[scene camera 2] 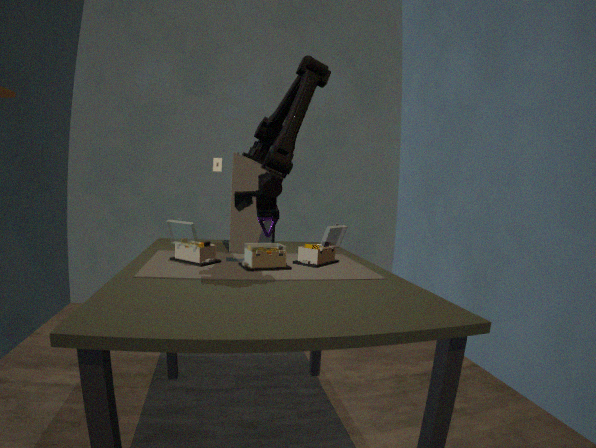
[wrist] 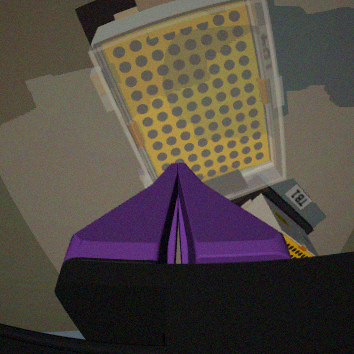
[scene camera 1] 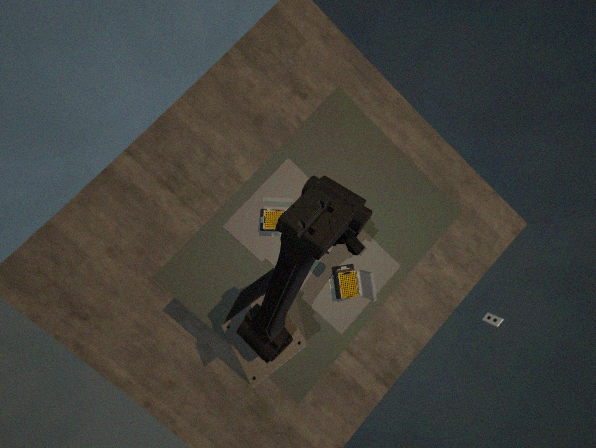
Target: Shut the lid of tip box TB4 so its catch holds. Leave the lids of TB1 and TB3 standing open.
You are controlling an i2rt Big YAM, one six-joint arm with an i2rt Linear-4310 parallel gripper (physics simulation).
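Pixels of known places: gripper, between the fingertips: (scene camera 2: 267, 237) (wrist: 177, 174); arm's base, origin of its link: (scene camera 2: 254, 161).
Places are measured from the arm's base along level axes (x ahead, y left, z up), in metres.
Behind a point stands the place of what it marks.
Note:
The middle tip box, apparently TB4 (scene camera 2: 265, 258) @[x 0.394, y 0.048, z -0.341 m] (wrist: 220, 107) @[x 0.345, y 0.037, z -0.302 m], has its clear lid (wrist: 276, 125) @[x 0.309, y 0.049, z -0.302 m] low over the yellow rack. In scene camera 2 the lid's edge shows slightly above the box rim; I cannot tell whether the catch holds. The arm hides this box in scene camera 1. My gripper (scene camera 2: 268, 235) @[x 0.372, y 0.054, z -0.273 m] (wrist: 177, 174) @[x 0.372, y 0.054, z -0.273 m] is shut and empty, its purple tips above the middle box and overlapping its near edge in the wrist view. The outer boxes (scene camera 1: 348, 284) @[x 0.294, y -0.199, z -0.323 m] (scene camera 1: 271, 220) @[x 0.228, y 0.259, z -0.322 m] (scene camera 2: 194, 253) @[x 0.349, y -0.192, z -0.342 m] (scene camera 2: 316, 255) @[x 0.316, y 0.230, z -0.340 m] have open lids. A TB1 label (wrist: 299, 196) @[x 0.202, y 0.194, z -0.378 m] shows beside a partly hidden box.
The boxes stand on a pale mat (scene camera 1: 341, 320) @[x 0.155, y -0.328, z -0.379 m] (scene camera 2: 165, 270) @[x 0.460, y -0.267, z -0.380 m] on the green table (scene camera 1: 400, 170) @[x 0.879, y 0.016, z -0.383 m] (scene camera 2: 270, 310) @[x 0.793, y 0.045, z -0.383 m]. The raised lids (scene camera 2: 182, 230) @[x 0.368, y -0.231, z -0.263 m] (scene camera 2: 334, 236) @[x 0.310, y 0.292, z -0.271 m] stand to either side of my gripper. The arm's mounting column (scene camera 2: 243, 215) @[x 0.072, y -0.036, z -0.227 m] rises behind the middle box.

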